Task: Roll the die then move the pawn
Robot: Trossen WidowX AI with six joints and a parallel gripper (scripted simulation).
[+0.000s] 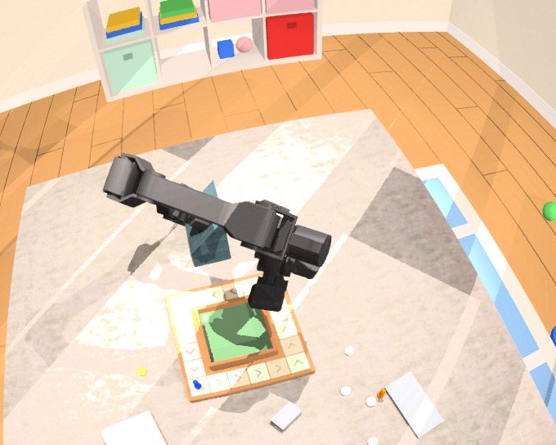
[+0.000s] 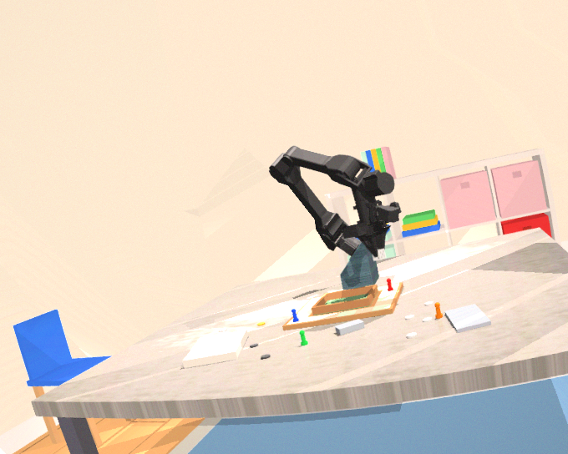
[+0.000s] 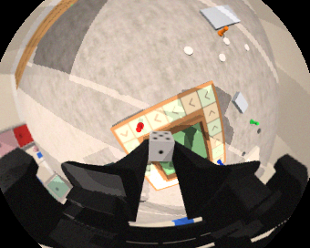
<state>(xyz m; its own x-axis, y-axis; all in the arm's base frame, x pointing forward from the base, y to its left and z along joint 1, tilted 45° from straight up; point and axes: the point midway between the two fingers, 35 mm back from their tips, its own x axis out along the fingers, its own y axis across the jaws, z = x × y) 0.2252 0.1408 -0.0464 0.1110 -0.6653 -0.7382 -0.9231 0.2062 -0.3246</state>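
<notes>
The red pawn is 40 mm behind my gripper tip and 90 mm below it. Round my gripper tip: orange pawn 250 mm ahead, 180 mm to the left, 110 mm below; white die right at my gripper tip; blue pawn 160 mm ahead, 210 mm to the right, 90 mm below.
</notes>
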